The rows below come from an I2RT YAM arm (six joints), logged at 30 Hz.
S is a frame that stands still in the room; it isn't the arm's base.
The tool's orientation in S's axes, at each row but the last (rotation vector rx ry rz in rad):
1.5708, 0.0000, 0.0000
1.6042, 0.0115, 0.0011
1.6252, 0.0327, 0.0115
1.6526, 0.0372, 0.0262
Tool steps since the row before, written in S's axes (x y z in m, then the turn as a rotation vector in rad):
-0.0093, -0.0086, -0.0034, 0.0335, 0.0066, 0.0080
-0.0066, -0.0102, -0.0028, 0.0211, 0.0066, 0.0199
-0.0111, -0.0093, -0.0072, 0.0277, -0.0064, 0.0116
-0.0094, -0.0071, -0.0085, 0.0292, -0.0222, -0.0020
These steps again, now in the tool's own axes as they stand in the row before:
-0.0093, -0.0034, 0.0086, 0.0335, 0.0080, -0.0066
-0.0067, -0.0025, 0.0102, 0.0210, 0.0198, -0.0071
-0.0113, -0.0068, 0.0094, 0.0274, 0.0123, 0.0065
-0.0096, -0.0080, 0.0074, 0.0283, 0.0001, 0.0234

